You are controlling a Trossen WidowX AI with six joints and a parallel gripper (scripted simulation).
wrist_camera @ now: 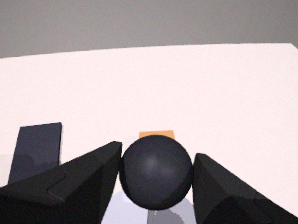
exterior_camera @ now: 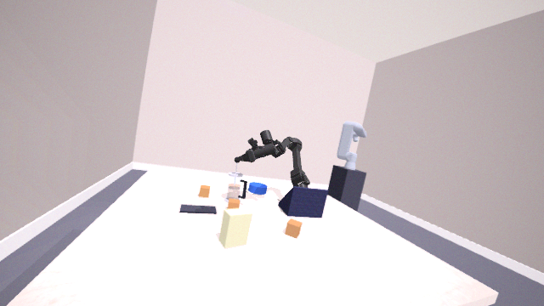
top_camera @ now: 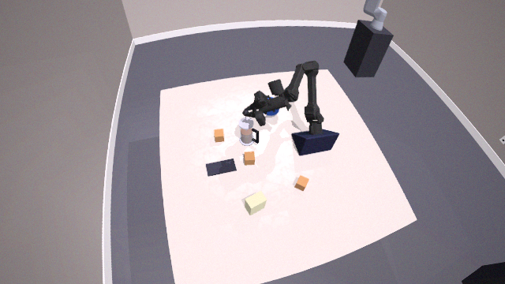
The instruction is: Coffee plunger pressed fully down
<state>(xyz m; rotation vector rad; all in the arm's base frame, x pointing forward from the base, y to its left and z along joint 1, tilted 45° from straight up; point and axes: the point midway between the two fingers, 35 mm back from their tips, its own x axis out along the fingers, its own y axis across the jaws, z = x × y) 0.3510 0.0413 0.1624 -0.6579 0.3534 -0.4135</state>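
My gripper tip is now 30 mm past the glass coffee press, 10 mm to the right of it and 110 mm above it. Also, from my gripper tip: pale yellow block 30 mm ahead, 390 mm to the left, 170 mm below.
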